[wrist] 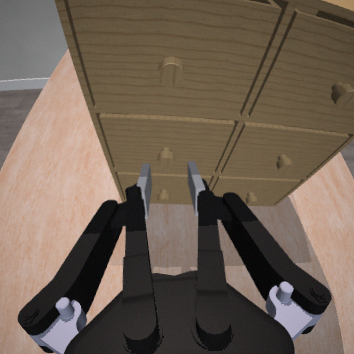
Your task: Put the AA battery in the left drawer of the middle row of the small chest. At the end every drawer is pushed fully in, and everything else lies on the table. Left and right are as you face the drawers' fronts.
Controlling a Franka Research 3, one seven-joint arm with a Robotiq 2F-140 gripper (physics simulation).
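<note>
The small wooden chest (pixel 242 119) stands on the table, fronts facing me. The left drawer of the middle row (pixel 132 142) looks pushed in. Its round knob (pixel 166 156) shows just beyond my fingertips. My gripper (pixel 168 173) is partly open with nothing between its fingers. The fingertips stand in front of the left column of drawers, one to each side of the line of the knob, and overlap the lower left drawer in view. How far they are from the knob is hard to tell. The AA battery does not show in the wrist view.
The upper left drawer (pixel 200 40), upper right drawer (pixel 305 70), middle right drawer (pixel 310 145) and lower right drawer (pixel 230 189) show around it, each with a knob. The pale wooden table (pixel 45 175) extends on both sides. A grey wall and dark floor lie beyond its left edge.
</note>
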